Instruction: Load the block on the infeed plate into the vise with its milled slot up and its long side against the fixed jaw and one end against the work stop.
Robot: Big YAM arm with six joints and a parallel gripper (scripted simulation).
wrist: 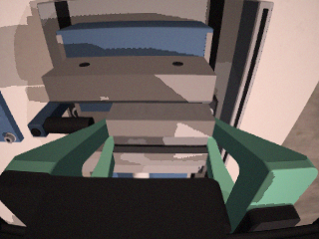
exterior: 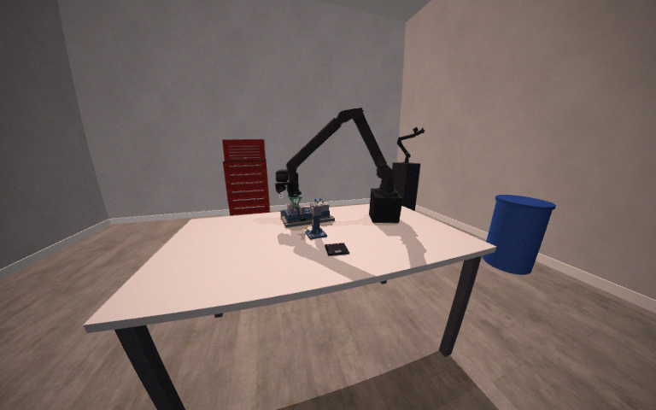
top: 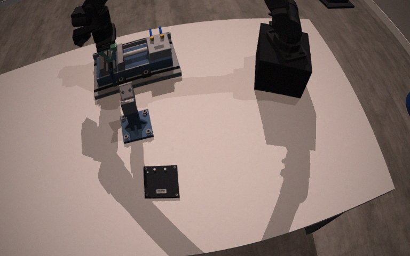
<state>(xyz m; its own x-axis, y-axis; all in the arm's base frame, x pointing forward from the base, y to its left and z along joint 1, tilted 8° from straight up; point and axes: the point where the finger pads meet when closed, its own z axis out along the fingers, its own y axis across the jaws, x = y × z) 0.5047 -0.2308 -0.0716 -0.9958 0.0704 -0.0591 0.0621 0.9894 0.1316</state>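
My hand is 10 mm below the part. The rest, counted from my hand: fixed jaw 30 mm ahead, 20 mm to the left, 20 mm below; moving jaw 30 mm behind, 20 mm to the left, 20 mm below; dark short rod 70 mm to the left.
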